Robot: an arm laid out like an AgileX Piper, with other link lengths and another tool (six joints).
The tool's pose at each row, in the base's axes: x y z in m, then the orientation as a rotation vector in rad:
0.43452 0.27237 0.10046 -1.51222 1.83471 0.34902
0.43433 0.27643 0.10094 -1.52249 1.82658 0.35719
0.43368 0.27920 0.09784 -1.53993 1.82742 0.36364
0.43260 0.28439 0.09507 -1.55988 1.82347 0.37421
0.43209 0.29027 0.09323 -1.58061 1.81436 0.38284
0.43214 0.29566 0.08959 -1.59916 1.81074 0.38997
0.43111 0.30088 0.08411 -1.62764 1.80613 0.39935
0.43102 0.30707 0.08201 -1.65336 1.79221 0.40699
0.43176 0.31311 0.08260 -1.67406 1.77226 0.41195
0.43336 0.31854 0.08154 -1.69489 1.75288 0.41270
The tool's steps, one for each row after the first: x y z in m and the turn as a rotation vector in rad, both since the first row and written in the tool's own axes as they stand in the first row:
-0.00331 0.00118 0.00210 -0.00892 -0.00410 -0.00693
-0.00323 0.00326 0.00575 -0.02298 0.00203 -0.01301
-0.00515 0.00634 0.01052 -0.03990 0.00452 -0.02159
-0.00822 0.00885 0.01525 -0.05491 0.00464 -0.03381
-0.00975 0.01112 0.02115 -0.06904 0.00820 -0.04242
-0.00986 0.01478 0.02786 -0.09003 0.01506 -0.05548
-0.01301 0.01705 0.03312 -0.10638 0.01505 -0.07265
-0.01791 0.01788 0.03669 -0.11705 0.00967 -0.09148
-0.02128 0.01812 0.04135 -0.12547 0.00643 -0.11128

